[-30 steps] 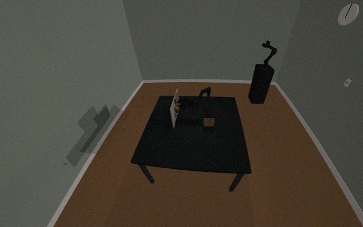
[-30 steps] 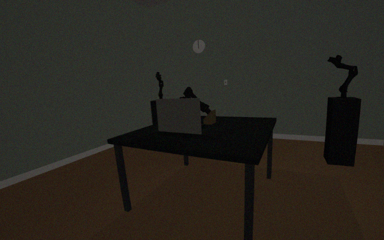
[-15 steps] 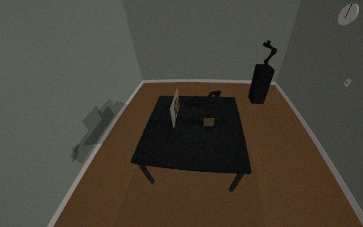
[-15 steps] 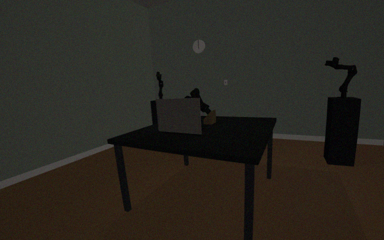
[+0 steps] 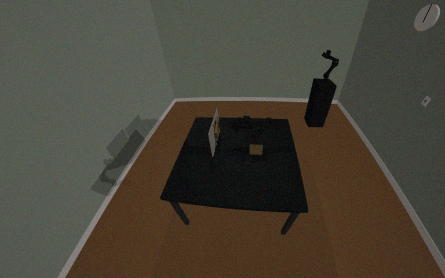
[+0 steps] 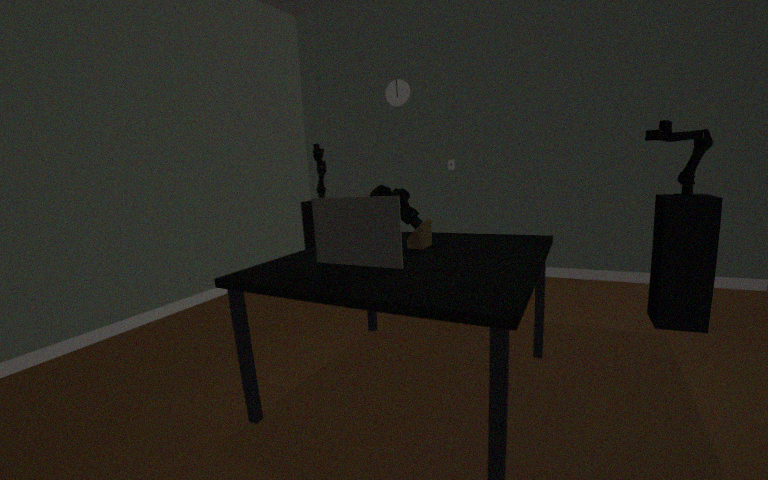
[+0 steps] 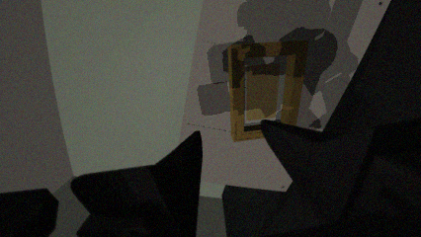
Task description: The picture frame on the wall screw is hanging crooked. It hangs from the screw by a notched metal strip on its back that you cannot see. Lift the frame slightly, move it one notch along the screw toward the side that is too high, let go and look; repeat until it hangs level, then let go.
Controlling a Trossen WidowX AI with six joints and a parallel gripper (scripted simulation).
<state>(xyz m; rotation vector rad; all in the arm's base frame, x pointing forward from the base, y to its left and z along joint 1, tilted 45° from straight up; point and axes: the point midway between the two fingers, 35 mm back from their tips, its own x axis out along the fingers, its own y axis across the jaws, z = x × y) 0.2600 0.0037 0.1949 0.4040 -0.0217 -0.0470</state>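
Now: the picture frame 140 mm ahead of my gripper tip, 30 mm to the right of it and 80 mm below it. From my gripper tip the other things lie so: wall panel (150 mm ahead, 10 mm to the right, 100 mm below).
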